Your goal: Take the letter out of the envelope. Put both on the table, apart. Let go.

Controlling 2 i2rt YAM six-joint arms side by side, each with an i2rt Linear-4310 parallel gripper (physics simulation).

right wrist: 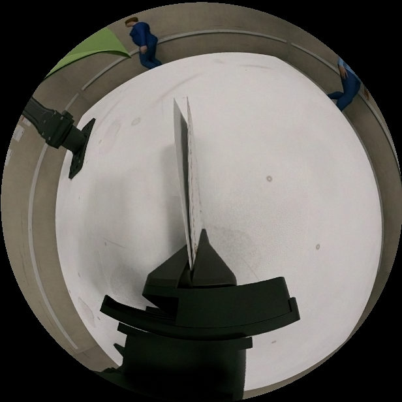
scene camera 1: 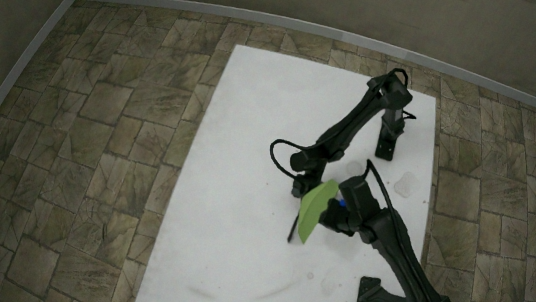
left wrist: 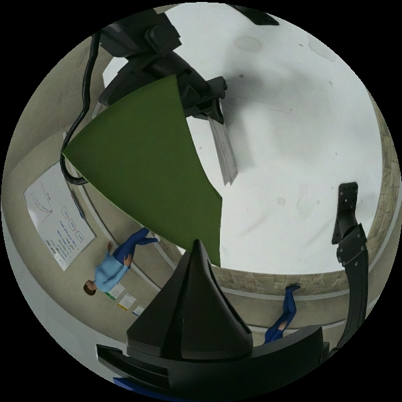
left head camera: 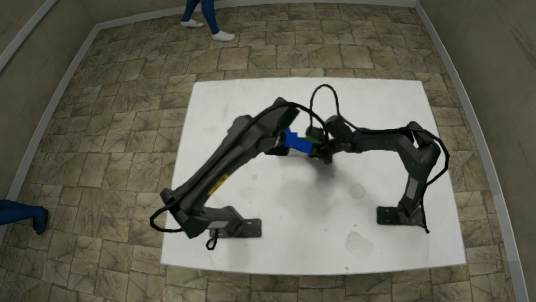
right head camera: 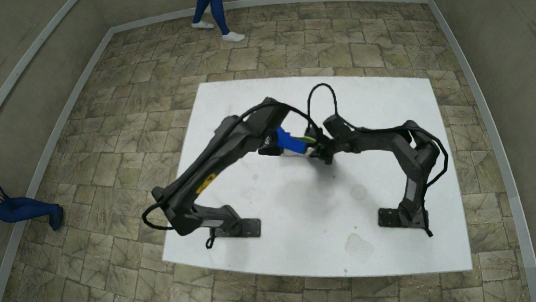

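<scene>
The green envelope (scene camera 1: 316,206) (left wrist: 150,160) (right wrist: 102,46) hangs tilted above the table, its flap spread. My left gripper (left wrist: 197,244) is shut on its edge. The white folded letter (left wrist: 225,152) (right wrist: 192,200) is out of the envelope and a short way from it. It stands on edge, slightly spread into two leaves at its far end. My right gripper (left wrist: 222,122) (right wrist: 202,233) is shut on the letter's near end. The arms partly hide both papers in the head views, and whether the letter's lower edge touches the table cannot be told.
The white table (left head camera: 280,240) (right head camera: 290,250) (scene camera 1: 225,125) lies under both arms. The black arm bases (left head camera: 250,227) (right head camera: 387,217) are fixed near its front edge. The two wrists are close together over the middle. People stand on the floor beyond the table.
</scene>
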